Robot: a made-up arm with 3 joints. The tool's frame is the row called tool. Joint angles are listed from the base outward. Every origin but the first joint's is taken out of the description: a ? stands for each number. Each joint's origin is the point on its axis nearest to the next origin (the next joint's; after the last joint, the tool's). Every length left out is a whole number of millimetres.
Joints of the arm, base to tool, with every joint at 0 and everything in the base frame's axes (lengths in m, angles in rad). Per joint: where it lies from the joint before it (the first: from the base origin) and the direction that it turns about. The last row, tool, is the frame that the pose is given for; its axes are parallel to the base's.
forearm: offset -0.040 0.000 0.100 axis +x
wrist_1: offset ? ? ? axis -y
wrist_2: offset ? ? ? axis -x
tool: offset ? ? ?
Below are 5 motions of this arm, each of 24 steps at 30 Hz.
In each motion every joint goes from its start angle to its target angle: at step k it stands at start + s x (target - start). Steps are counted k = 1, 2, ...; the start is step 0. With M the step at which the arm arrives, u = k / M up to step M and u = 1 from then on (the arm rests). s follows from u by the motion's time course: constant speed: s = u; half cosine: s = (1 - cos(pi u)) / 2; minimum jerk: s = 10 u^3 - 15 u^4 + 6 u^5.
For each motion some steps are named. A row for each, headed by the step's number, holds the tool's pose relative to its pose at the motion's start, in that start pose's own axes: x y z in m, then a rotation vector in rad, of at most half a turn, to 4 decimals.
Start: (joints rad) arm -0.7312 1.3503 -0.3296
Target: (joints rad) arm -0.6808 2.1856 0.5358
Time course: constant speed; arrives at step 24
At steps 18, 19, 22, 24:
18: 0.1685 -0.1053 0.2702 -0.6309 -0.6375 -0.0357
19: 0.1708 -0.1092 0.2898 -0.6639 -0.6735 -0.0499
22: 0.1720 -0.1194 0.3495 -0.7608 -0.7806 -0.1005
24: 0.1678 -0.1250 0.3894 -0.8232 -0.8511 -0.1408

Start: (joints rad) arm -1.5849 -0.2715 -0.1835
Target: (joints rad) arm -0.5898 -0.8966 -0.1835
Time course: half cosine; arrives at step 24
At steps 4, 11, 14, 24:
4: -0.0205 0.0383 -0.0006 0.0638 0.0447 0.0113
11: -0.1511 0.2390 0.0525 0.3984 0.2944 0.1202
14: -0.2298 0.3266 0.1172 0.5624 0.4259 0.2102
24: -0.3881 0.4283 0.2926 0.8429 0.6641 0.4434

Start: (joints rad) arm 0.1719 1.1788 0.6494
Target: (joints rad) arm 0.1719 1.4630 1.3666
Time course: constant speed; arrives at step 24
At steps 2, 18, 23, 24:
2: 0.0070 -0.0202 0.0063 -0.0598 -0.0184 -0.0149
18: 0.0340 -0.1739 0.0936 -0.5358 -0.1310 -0.1714
23: 0.0303 -0.2154 0.1320 -0.6830 -0.1517 -0.2327
24: 0.0288 -0.2231 0.1401 -0.7123 -0.1549 -0.2456

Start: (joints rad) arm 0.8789 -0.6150 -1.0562
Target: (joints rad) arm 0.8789 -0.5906 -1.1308
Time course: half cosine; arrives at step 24
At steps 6, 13, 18, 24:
6: 0.0009 0.0038 0.0002 0.0109 -0.0017 0.0031
13: 0.0034 0.0147 0.0010 0.0422 -0.0065 0.0121
18: 0.0049 0.0223 0.0018 0.0637 -0.0097 0.0184
24: 0.0057 0.0261 0.0022 0.0746 -0.0112 0.0217

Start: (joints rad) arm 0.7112 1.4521 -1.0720
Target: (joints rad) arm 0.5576 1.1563 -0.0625
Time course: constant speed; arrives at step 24
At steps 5, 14, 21, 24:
5: -0.0315 -0.0713 0.0018 -0.2150 0.0612 -0.0328
14: -0.0926 -0.1877 0.0416 -0.6053 0.1874 -0.0593
21: -0.1354 -0.2598 0.1012 -0.9100 0.2960 -0.0485
24: -0.1505 -0.2842 0.1326 -1.0405 0.3444 -0.0348

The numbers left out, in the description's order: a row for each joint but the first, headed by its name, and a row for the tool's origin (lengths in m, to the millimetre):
wrist_1: 0.000 0.200 -0.140
wrist_2: 0.240 0.000 -0.100
tool: 0.000 -0.020 -0.280

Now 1 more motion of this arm.
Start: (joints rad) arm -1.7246 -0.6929 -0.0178
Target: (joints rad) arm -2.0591 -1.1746 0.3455
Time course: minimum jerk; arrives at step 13
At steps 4, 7, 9, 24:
4: -0.0269 -0.0518 -0.0230 -0.1060 0.0841 -0.0378
7: -0.1009 -0.1649 -0.0502 -0.3355 0.2869 -0.1180
9: -0.1544 -0.2292 -0.0499 -0.4699 0.4242 -0.1638
24: -0.1921 -0.2681 -0.0427 -0.5549 0.5210 -0.1922

